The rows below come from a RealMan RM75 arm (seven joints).
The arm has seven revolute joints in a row. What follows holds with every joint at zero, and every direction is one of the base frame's. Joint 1 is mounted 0.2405 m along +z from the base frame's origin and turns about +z. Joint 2 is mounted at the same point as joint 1 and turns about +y. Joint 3 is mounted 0.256 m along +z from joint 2 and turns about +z. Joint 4 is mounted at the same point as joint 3 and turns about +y. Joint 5 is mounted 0.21 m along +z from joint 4 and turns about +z. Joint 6 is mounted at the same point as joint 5 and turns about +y. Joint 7 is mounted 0.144 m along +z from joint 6 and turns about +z. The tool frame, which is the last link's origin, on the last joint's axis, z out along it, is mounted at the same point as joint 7; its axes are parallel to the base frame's.
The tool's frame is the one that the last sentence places.
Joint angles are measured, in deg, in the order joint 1, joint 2, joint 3, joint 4, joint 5, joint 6, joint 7. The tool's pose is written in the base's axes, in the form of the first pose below.
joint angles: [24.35 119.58 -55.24 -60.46 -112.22 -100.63 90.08]
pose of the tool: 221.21, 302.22, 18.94, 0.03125, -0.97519, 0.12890, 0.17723
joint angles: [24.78 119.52 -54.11 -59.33 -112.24 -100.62 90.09]
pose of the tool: 222.84, 303.88, 19.75, 0.03386, -0.97287, 0.13678, 0.18351
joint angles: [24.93 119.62 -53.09 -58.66 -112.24 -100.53 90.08]
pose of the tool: 224.31, 304.81, 20.40, 0.03811, -0.97057, 0.14346, 0.18962
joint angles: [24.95 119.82 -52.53 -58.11 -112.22 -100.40 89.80]
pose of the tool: 225.31, 304.79, 19.48, 0.04019, -0.96904, 0.14685, 0.19438
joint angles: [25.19 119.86 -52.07 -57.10 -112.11 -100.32 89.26]
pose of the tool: 226.19, 305.11, 18.16, 0.04003, -0.96774, 0.14867, 0.19943
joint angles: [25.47 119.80 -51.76 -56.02 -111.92 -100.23 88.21]
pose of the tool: 226.95, 305.56, 16.90, 0.04007, -0.96728, 0.14565, 0.20383
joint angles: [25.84 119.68 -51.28 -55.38 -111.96 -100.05 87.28]
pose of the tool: 227.37, 307.28, 17.30, 0.04356, -0.96748, 0.14082, 0.20554
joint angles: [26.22 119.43 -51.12 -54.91 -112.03 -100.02 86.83]
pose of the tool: 227.42, 308.76, 17.98, 0.04401, -0.96809, 0.13745, 0.20486
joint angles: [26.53 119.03 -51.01 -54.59 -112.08 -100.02 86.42]
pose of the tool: 227.94, 310.32, 19.82, 0.04535, -0.96901, 0.13355, 0.20278
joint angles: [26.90 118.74 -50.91 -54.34 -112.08 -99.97 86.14]
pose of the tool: 227.54, 312.18, 21.21, 0.04659, -0.96969, 0.12985, 0.20168
